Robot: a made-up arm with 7 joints. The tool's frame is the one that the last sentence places.
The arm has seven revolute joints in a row. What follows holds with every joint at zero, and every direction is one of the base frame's. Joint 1 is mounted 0.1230 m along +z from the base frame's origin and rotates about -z. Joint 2 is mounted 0.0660 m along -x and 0.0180 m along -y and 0.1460 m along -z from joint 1 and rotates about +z. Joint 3 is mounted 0.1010 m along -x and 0.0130 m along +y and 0.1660 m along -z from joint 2 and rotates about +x. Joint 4 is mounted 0.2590 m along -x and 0.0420 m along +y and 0.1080 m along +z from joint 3 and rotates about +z. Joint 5 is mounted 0.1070 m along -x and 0.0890 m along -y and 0.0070 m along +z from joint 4 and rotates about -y. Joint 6 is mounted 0.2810 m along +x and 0.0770 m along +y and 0.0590 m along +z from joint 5 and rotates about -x. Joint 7 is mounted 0.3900 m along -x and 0.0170 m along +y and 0.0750 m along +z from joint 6 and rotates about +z. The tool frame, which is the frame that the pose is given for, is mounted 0.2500 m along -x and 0.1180 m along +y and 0.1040 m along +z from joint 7; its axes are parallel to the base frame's.
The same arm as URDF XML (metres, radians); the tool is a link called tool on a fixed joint. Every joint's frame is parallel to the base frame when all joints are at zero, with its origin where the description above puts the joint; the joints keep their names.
<robot name="arm">
  <joint name="joint 1" type="continuous">
    <parent link="base"/>
    <child link="link1"/>
    <origin xyz="0.0000 0.0000 0.1230" rpy="0.0000 0.0000 0.0000"/>
    <axis xyz="0 0 -1"/>
  </joint>
  <joint name="joint 2" type="continuous">
    <parent link="link1"/>
    <child link="link2"/>
    <origin xyz="-0.0660 -0.0180 -0.1460" rpy="0.0000 0.0000 0.0000"/>
    <axis xyz="0 0 1"/>
  </joint>
  <joint name="joint 3" type="continuous">
    <parent link="link2"/>
    <child link="link3"/>
    <origin xyz="-0.1010 0.0130 -0.1660" rpy="0.0000 0.0000 0.0000"/>
    <axis xyz="1 0 0"/>
  </joint>
  <joint name="joint 4" type="continuous">
    <parent link="link3"/>
    <child link="link4"/>
    <origin xyz="-0.2590 0.0420 0.1080" rpy="0.0000 0.0000 0.0000"/>
    <axis xyz="0 0 1"/>
  </joint>
  <joint name="joint 5" type="continuous">
    <parent link="link4"/>
    <child link="link5"/>
    <origin xyz="-0.1070 -0.0890 0.0070" rpy="0.0000 0.0000 0.0000"/>
    <axis xyz="0 -1 0"/>
  </joint>
  <joint name="joint 6" type="continuous">
    <parent link="link5"/>
    <child link="link6"/>
    <origin xyz="0.2810 0.0770 0.0590" rpy="0.0000 0.0000 0.0000"/>
    <axis xyz="-1 0 0"/>
  </joint>
  <joint name="joint 7" type="continuous">
    <parent link="link6"/>
    <child link="link7"/>
    <origin xyz="-0.3900 0.0170 0.0750" rpy="0.0000 0.0000 0.0000"/>
    <axis xyz="0 0 1"/>
  </joint>
  <joint name="tool_joint" type="fixed">
    <parent link="link7"/>
    <child link="tool"/>
    <origin xyz="-0.2500 0.1180 0.1040" rpy="0.0000 0.0000 0.0000"/>
  </joint>
  <link name="base"/>
  <link name="link1"/>
  <link name="link2"/>
  <link name="link3"/>
  <link name="link4"/>
  <link name="link5"/>
  <link name="link6"/>
  <link name="link7"/>
  <link name="tool"/>
</robot>

